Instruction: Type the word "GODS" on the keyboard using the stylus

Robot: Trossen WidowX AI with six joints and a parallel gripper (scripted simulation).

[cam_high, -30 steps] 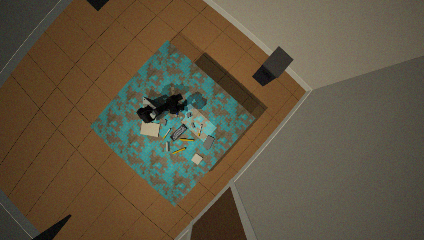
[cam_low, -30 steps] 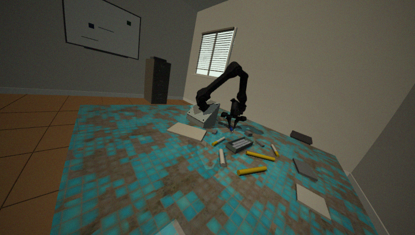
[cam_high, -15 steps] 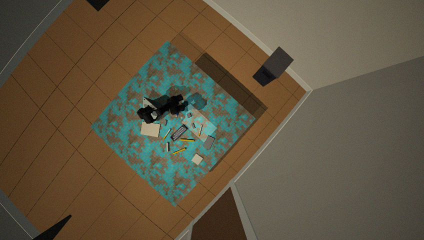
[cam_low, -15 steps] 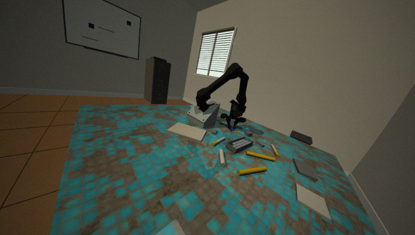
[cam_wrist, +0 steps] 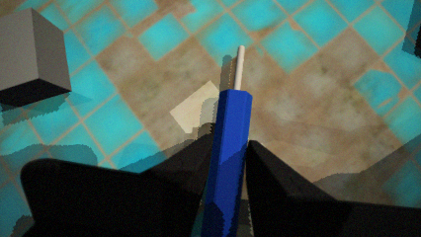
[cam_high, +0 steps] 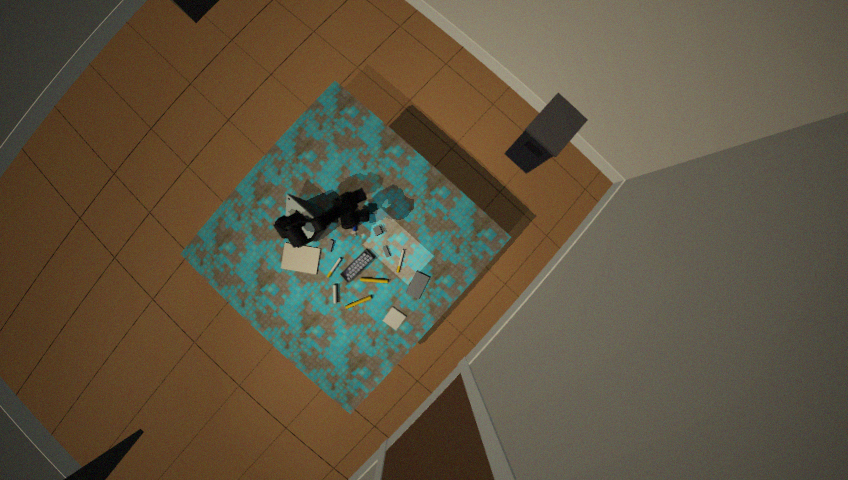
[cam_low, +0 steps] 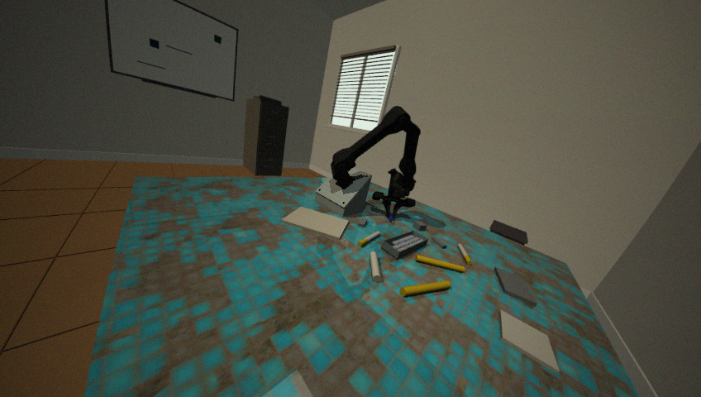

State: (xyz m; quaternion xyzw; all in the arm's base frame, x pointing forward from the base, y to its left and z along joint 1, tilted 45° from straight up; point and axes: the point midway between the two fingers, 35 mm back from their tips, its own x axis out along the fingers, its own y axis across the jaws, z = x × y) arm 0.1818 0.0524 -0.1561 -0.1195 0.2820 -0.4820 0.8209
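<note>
My gripper tip is now 110 mm short of the grey cube, 60 mm to the right of it and 10 mm below it. Also, from my gripper tip: flat pale pad: 100 mm behind, 320 mm to the right; white stylus tip: 30 mm ahead, 30 mm to the right; blue stylus: 10 mm ahead, 10 mm to the right.
</note>
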